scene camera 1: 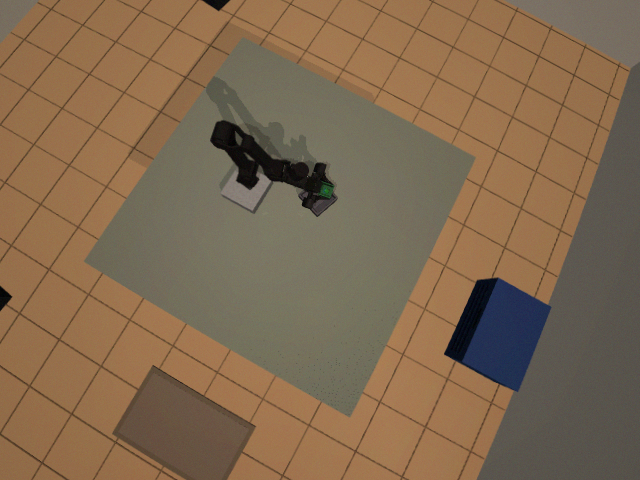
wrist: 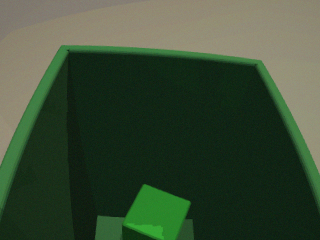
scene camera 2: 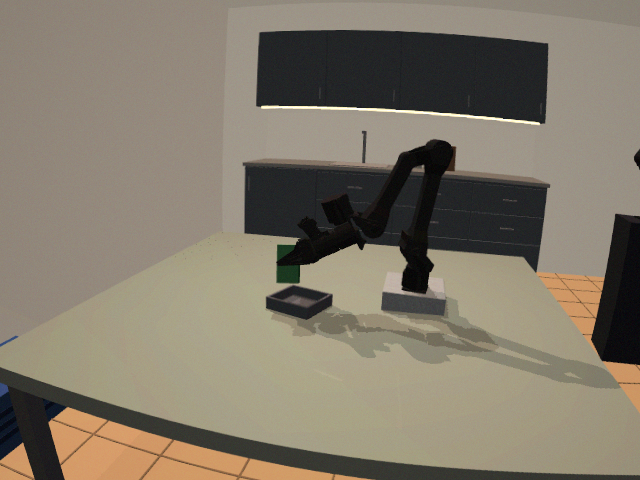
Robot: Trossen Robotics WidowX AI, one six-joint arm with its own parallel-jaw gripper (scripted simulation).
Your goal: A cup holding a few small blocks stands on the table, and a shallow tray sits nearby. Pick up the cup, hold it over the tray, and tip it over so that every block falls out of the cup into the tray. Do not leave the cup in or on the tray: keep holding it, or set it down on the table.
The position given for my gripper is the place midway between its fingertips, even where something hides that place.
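You'd find my gripper (scene camera 2: 278,264) in scene camera 2, and scene camera 1 shows my gripper (scene camera 1: 332,192) too. I can also see a square green cup (wrist: 213,129).
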